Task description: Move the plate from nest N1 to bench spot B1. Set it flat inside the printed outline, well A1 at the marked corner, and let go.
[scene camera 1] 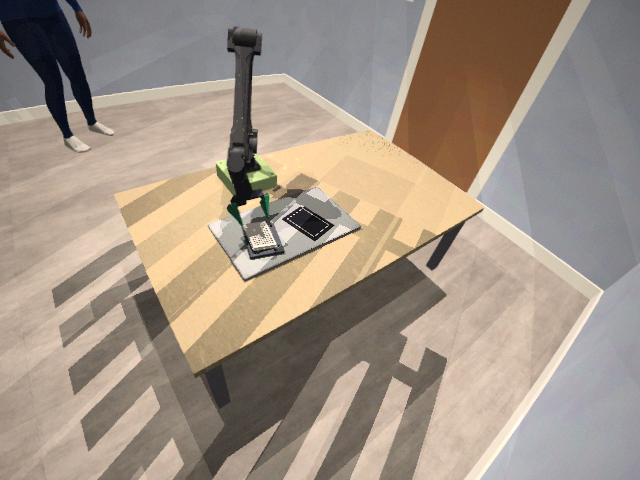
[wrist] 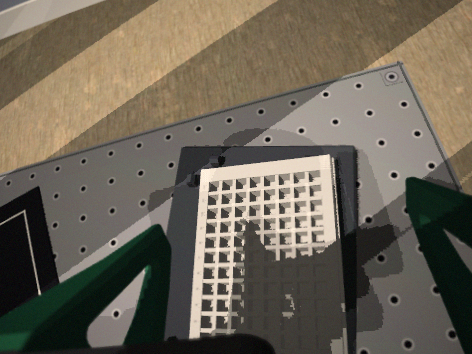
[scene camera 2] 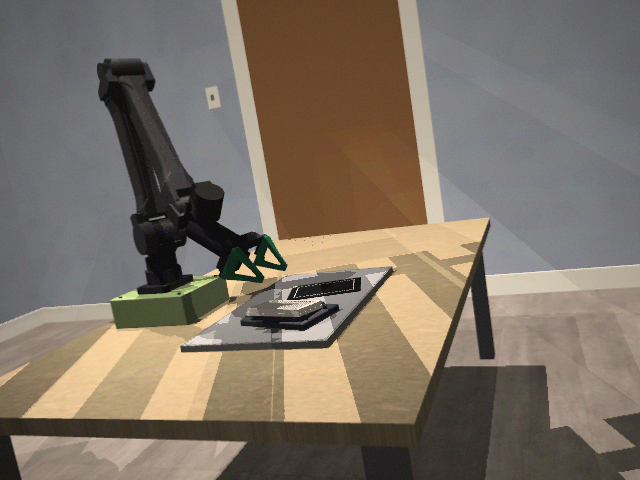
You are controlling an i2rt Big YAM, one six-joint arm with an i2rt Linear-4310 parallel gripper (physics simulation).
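Frame: origin at the arm's base, x ahead, y left, z up, level; millimetres.
Seen in the pictures: gripper, fingertip midpoint: point(scene camera 1: 255, 221) point(wrist: 280, 215) point(scene camera 2: 275, 273); arm's base, origin of the base link: point(scene camera 2: 166, 287).
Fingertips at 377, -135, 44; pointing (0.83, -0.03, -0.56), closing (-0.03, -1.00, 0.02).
Observation:
Pixels of each thing's top centre, then the offset from my fingertips to it, as dx, dy, dz. "spot": a spot on its surface instead. Level surfaces: height alone.
- pale well plate, middle of its top: point(wrist: 261, 261) point(scene camera 2: 283, 302) point(scene camera 1: 259, 233) -3, +18, -64
- dark nest, middle of its top: point(wrist: 250, 261) point(scene camera 2: 288, 307) point(scene camera 1: 262, 235) +1, +26, -77
- black bench spot, surface spot: point(wrist: 30, 241) spot: +49, +199, -98
- wooden table, its level: dz -112
The pale well plate point(scene camera 1: 262, 238) point(scene camera 2: 284, 308) point(wrist: 215, 257) lies on the dark nest point(scene camera 1: 279, 244) point(scene camera 2: 305, 324) point(wrist: 183, 215). In the wrist view it is turned a little against the nest and sits towards its right side; two small dark stops show at its far left corner. It looks slightly tilted. My gripper point(scene camera 1: 252, 219) point(scene camera 2: 273, 274) point(wrist: 280, 215) is open and empty, above the plate's arm-side end, its green fingers apart on either side. The black bench spot point(scene camera 1: 307, 223) point(scene camera 2: 325, 289) point(wrist: 30, 241) with its white printed outline bears no plate. Well A1 cannot be made out.
Nest and spot lie on a grey perforated board point(scene camera 1: 247, 270) point(scene camera 2: 206, 342) point(wrist: 345, 102) on the wooden table point(scene camera 1: 206, 330) point(scene camera 2: 232, 387). The green arm base point(scene camera 1: 263, 180) point(scene camera 2: 149, 312) stands behind the board. A person point(scene camera 1: 46, 56) stands beyond the table.

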